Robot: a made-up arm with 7 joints.
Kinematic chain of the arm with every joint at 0, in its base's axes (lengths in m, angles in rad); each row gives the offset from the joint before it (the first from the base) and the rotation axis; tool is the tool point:
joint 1: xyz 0 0 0.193 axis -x
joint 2: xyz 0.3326 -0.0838 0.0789 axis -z
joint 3: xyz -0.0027 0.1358 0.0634 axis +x
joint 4: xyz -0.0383 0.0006 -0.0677 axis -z
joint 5: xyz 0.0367 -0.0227 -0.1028 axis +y
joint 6: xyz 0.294 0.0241 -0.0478 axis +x
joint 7: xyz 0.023 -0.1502 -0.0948 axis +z
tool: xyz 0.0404 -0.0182 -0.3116
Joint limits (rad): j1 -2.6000..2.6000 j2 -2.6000..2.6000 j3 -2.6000..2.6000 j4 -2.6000..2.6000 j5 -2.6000..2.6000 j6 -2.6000..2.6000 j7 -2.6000..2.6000
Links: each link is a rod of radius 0.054 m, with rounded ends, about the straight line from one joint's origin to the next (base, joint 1, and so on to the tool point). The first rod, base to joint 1, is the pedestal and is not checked.
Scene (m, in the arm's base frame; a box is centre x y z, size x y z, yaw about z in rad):
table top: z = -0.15
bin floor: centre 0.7 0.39 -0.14 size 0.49 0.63 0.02 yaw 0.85
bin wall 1: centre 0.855 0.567 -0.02 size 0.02 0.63 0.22 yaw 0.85
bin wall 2: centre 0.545 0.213 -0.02 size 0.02 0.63 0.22 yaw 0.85
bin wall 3: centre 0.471 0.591 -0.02 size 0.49 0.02 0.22 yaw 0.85
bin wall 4: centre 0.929 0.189 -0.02 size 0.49 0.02 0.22 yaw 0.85
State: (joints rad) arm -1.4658 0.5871 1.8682 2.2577 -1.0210 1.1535 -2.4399
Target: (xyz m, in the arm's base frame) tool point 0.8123 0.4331 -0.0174
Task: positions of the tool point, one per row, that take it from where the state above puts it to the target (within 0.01 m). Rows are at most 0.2 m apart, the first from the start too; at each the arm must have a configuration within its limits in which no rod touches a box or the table.
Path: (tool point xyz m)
1: 0.6417 0.3856 0.4265
2: 0.7664 0.3802 0.3068
3: 0.8260 0.3950 0.1485
4: 0.8123 0.4331 -0.0174

